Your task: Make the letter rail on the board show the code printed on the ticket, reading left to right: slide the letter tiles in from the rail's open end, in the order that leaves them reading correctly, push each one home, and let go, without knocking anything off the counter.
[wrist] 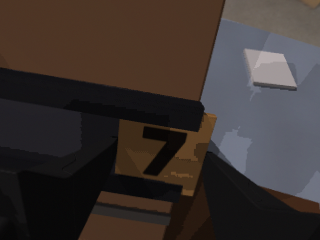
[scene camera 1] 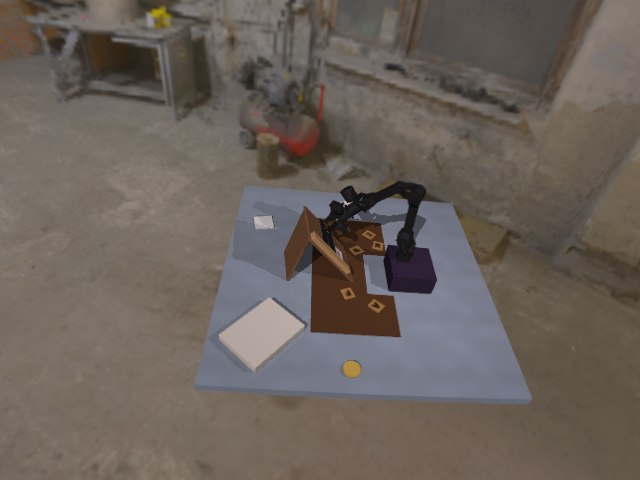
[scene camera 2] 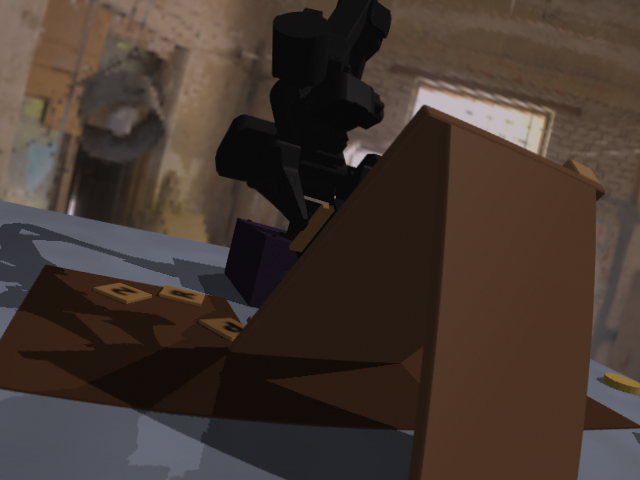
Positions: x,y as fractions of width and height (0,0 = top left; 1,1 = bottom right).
In view: my gripper (scene camera 2: 0.52,0.49), a slanted brown board (scene camera 2: 0.76,0.53) and a brown mat (scene camera 2: 0.11,0.72).
My gripper also shows in the wrist view (wrist: 0.50,0.63). The brown mat is seen too in scene camera 1 (scene camera 1: 0.52,0.65).
